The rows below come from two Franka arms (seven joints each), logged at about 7 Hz.
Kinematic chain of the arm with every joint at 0, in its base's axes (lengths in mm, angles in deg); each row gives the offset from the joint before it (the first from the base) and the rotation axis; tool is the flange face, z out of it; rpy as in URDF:
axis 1: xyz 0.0 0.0 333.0 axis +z
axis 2: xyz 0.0 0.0 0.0 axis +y
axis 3: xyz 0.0 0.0 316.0 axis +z
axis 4: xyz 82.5 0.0 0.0 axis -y
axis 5: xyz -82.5 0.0 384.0 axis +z
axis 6: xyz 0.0 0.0 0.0 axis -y
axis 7: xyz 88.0 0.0 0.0 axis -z
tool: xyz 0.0 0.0 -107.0 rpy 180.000 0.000 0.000
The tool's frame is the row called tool.
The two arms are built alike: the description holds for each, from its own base.
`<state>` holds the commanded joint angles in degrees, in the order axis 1, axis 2, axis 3, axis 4, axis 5, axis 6, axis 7, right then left.
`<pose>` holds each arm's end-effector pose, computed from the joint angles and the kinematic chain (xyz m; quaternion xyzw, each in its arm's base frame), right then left.
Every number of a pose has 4 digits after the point. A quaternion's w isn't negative.
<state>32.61 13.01 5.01 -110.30 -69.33 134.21 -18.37 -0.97 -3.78 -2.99 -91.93 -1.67 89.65 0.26</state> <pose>0.5092 0.3709 0.4005 0.5608 0.6993 0.1532 0.4159 0.5319 -0.0410 0.6439 0.9991 -0.0371 0.0126 0.0133</pose>
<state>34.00 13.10 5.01 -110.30 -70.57 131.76 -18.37 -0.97 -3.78 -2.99 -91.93 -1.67 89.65 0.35</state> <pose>0.5025 0.3778 0.3984 0.5501 0.7007 0.1424 0.4314 0.5319 -0.0410 0.6439 0.9991 -0.0378 0.0126 0.0133</pose>
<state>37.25 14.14 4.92 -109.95 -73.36 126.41 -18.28 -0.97 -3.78 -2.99 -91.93 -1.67 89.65 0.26</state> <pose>0.4885 0.3949 0.3889 0.5248 0.7030 0.1184 0.4651 0.5319 -0.0410 0.6439 0.9991 -0.0371 0.0126 0.0133</pose>
